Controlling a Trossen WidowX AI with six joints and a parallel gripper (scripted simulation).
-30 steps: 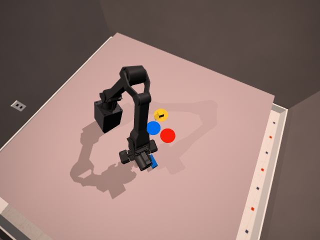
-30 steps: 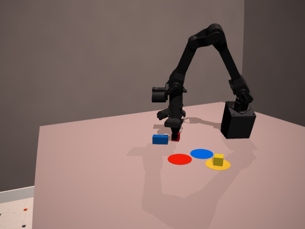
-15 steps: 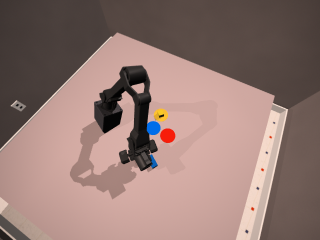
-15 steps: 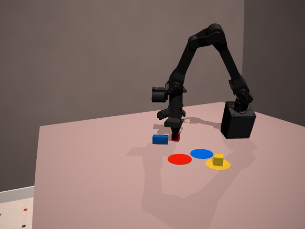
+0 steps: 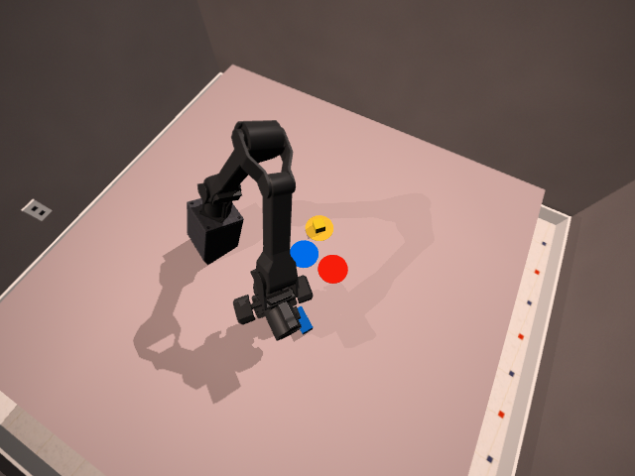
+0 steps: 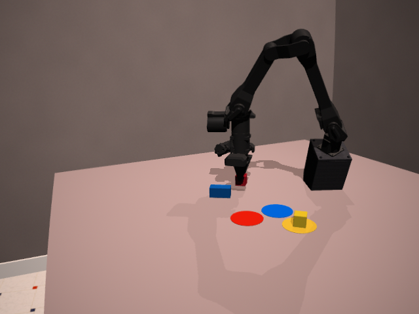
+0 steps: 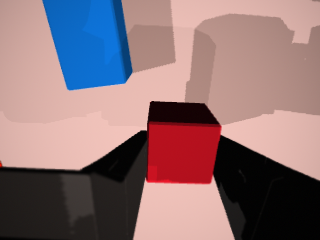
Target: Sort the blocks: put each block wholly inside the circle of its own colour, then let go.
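My gripper is now 110 mm short of the red circle, 160 mm to the right of it and 80 mm above it. Also, from my hand: blue block 70 mm ahead, 10 mm to the right, 60 mm below; blue circle 10 mm ahead, 180 mm to the left, 80 mm below; red block 40 mm below.
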